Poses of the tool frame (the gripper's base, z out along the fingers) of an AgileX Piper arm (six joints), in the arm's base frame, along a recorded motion.
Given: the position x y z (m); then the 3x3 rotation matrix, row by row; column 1 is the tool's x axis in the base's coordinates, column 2 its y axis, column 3 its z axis. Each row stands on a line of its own.
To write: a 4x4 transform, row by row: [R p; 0 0 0 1], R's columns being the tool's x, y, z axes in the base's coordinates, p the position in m. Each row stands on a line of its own. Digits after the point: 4 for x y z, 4 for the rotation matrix.
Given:
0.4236 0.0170 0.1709
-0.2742 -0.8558 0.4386
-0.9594 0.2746 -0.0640
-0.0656 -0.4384 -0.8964
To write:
-0.2742 -0.8558 0.4386 0.4236
-0.9594 0.2746 -0.0640 0.0170
-0.0656 -0.4384 -0.8964 0.1709
0 0 0 1

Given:
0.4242 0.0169 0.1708
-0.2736 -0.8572 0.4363
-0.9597 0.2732 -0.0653
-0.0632 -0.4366 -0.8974
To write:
-0.2736 -0.8572 0.4363 0.4242
-0.9597 0.2732 -0.0653 0.0169
-0.0632 -0.4366 -0.8974 0.1708
0 0 0 1

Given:
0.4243 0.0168 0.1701
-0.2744 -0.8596 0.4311
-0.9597 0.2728 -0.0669
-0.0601 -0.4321 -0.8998
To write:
-0.2744 -0.8596 0.4311 0.4243
-0.9597 0.2728 -0.0669 0.0168
-0.0601 -0.4321 -0.8998 0.1701
0 0 0 1

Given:
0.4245 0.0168 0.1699
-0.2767 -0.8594 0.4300
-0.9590 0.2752 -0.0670
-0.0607 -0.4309 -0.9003
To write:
-0.2767 -0.8594 0.4300 0.4245
-0.9590 0.2752 -0.0670 0.0168
-0.0607 -0.4309 -0.9003 0.1699
0 0 0 1

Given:
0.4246 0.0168 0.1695
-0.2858 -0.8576 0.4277
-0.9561 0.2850 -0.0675
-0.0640 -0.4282 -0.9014
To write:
-0.2858 -0.8576 0.4277 0.4246
-0.9561 0.2850 -0.0675 0.0168
-0.0640 -0.4282 -0.9014 0.1695
0 0 0 1

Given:
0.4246 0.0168 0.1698
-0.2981 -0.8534 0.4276
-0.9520 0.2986 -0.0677
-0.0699 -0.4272 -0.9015
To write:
-0.2981 -0.8534 0.4276 0.4246
-0.9520 0.2986 -0.0677 0.0168
-0.0699 -0.4272 -0.9015 0.1698
0 0 0 1

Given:
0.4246 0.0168 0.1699
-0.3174 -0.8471 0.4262
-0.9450 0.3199 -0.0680
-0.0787 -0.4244 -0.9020
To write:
-0.3174 -0.8471 0.4262 0.4246
-0.9450 0.3199 -0.0680 0.0168
-0.0787 -0.4244 -0.9020 0.1699
0 0 0 1

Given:
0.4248 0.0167 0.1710
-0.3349 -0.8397 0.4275
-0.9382 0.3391 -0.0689
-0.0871 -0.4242 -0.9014
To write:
-0.3349 -0.8397 0.4275 0.4248
-0.9382 0.3391 -0.0689 0.0167
-0.0871 -0.4242 -0.9014 0.1710
0 0 0 1

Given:
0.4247 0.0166 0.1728
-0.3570 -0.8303 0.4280
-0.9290 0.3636 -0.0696
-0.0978 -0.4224 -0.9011
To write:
-0.3570 -0.8303 0.4280 0.4247
-0.9290 0.3636 -0.0696 0.0166
-0.0978 -0.4224 -0.9011 0.1728
0 0 0 1

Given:
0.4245 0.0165 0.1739
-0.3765 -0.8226 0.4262
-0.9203 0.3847 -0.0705
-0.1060 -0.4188 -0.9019
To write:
-0.3765 -0.8226 0.4262 0.4245
-0.9203 0.3847 -0.0705 0.0165
-0.1060 -0.4188 -0.9019 0.1739
0 0 0 1

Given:
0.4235 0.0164 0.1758
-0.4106 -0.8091 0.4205
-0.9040 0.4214 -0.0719
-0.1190 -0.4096 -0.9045
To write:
-0.4106 -0.8091 0.4205 0.4235
-0.9040 0.4214 -0.0719 0.0164
-0.1190 -0.4096 -0.9045 0.1758
0 0 0 1

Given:
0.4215 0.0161 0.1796
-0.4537 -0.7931 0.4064
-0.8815 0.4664 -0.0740
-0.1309 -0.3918 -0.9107
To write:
-0.4537 -0.7931 0.4064 0.4215
-0.8815 0.4664 -0.0740 0.0161
-0.1309 -0.3918 -0.9107 0.1796
0 0 0 1

